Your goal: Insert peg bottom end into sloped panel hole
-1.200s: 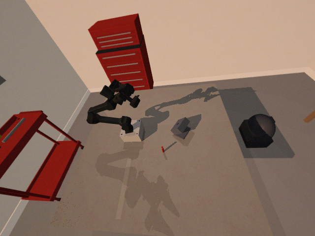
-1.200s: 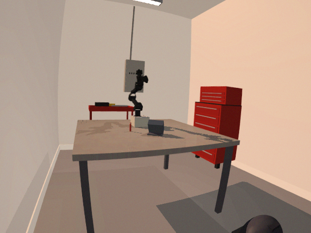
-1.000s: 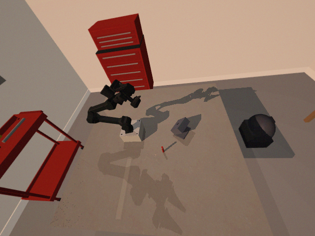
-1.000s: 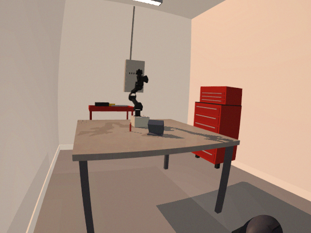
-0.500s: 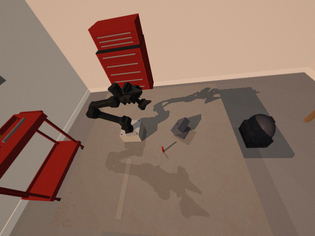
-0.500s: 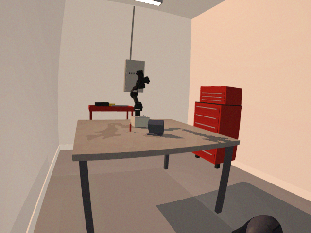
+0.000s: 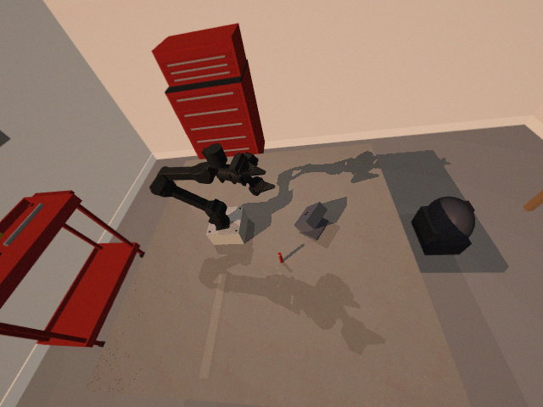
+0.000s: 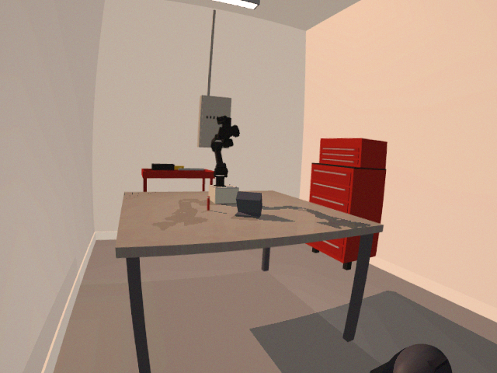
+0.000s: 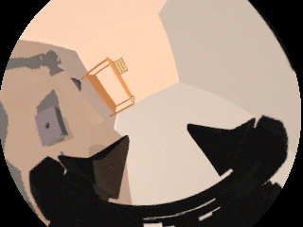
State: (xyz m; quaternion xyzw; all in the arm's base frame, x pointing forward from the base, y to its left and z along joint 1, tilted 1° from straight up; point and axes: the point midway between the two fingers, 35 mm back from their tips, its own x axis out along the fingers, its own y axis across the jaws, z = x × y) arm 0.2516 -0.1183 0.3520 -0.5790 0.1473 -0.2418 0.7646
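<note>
Now: the red round peg 400 mm below my gripper tip, 70 mm to the right of it and 30 mm behind it. Also, from my gripper tip: sloped grey panel (390 mm below, 150 mm ahead, 100 mm to the left).
</note>
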